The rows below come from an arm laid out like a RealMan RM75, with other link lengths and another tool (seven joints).
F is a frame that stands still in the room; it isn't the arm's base.
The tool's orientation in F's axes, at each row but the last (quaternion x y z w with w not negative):
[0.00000, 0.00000, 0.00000, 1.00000]
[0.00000, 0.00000, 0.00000, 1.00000]
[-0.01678, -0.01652, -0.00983, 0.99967]
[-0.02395, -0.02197, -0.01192, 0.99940]
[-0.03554, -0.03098, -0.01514, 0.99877]
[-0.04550, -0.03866, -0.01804, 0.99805]
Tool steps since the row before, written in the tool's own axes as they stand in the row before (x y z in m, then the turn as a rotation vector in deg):
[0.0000, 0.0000, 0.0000, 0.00, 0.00, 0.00]
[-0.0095, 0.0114, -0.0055, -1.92, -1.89, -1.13]
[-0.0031, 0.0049, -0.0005, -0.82, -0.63, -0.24]
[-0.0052, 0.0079, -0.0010, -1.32, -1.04, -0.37]
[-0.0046, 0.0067, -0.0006, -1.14, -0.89, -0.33]
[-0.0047, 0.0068, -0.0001, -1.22, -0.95, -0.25]
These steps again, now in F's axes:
[0.0000, 0.0000, 0.0000, 0.00, 0.00, 0.00]
[-0.0095, 0.0114, -0.0055, -1.92, -1.89, -1.13]
[-0.0030, 0.0049, -0.0008, -0.82, -0.62, -0.25]
[-0.0050, 0.0080, -0.0016, -1.33, -1.03, -0.38]
[-0.0043, 0.0068, -0.0014, -1.15, -0.88, -0.34]
[-0.0044, 0.0069, -0.0011, -1.23, -0.93, -0.26]

